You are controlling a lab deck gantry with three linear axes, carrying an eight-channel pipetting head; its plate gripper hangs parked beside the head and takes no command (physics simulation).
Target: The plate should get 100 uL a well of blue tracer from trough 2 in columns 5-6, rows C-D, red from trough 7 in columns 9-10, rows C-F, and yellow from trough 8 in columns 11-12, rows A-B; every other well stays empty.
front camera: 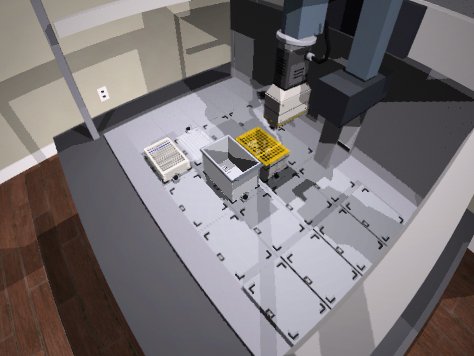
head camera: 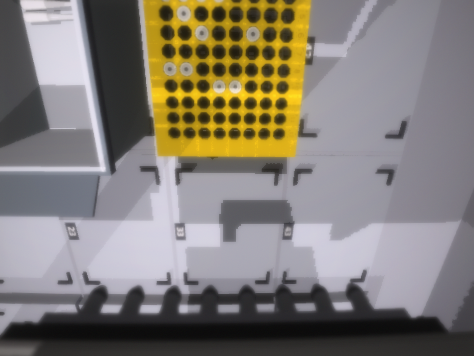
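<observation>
The pipetting head [front camera: 287, 106] hangs above the deck behind the yellow tip rack [front camera: 263, 146] [head camera: 227, 146]. Its row of bare dark nozzles [head camera: 228, 300] shows no tips in the head view. In that view, pale rings sit in several rack holes and most holes look dark. The cream trough block [front camera: 167, 159] stands at the left in the front view, with a thin blue strip near its far end. The pale plate [front camera: 194, 142] lies behind it; its wells are too small to read. The parked plate gripper [front camera: 261, 94] shows partly beside the head; its opening cannot be told.
A tall grey open bin [front camera: 243, 184] [head camera: 93, 100] stands between the tip rack and the trough block, with pale tips inside. A dark box-shaped unit [front camera: 347, 95] on a blue-grey column hangs right of the head. Low deck walls border the work area.
</observation>
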